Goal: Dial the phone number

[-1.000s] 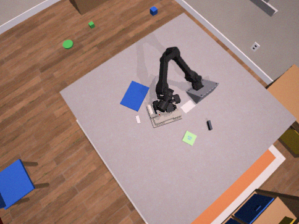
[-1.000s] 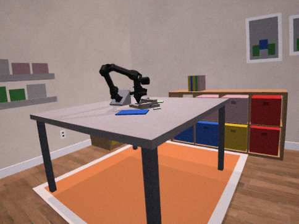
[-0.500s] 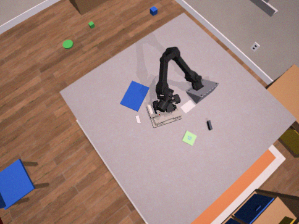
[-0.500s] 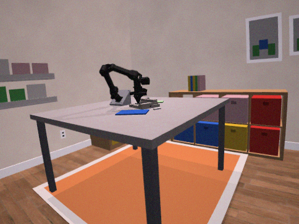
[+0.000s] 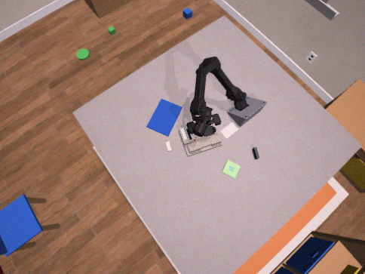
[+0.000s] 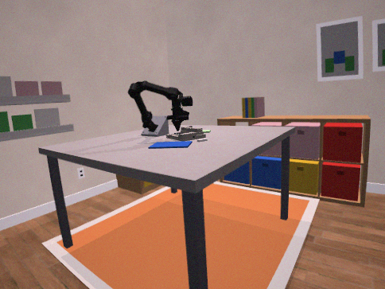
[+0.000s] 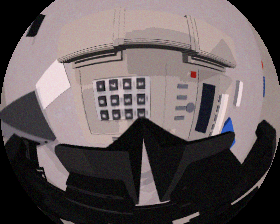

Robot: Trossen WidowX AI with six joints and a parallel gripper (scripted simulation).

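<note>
The beige desk phone is 3 cm ahead of my hand, 3 cm to the left of it and 6 cm below it. From my hand the other things lie so: white card (14 cm behind, 9 cm to the left, 8 cm below); white block (22 cm ahead, 3 cm to the right, 8 cm below); handset (4 cm ahead, 8 cm to the left, 4 cm below).
</note>
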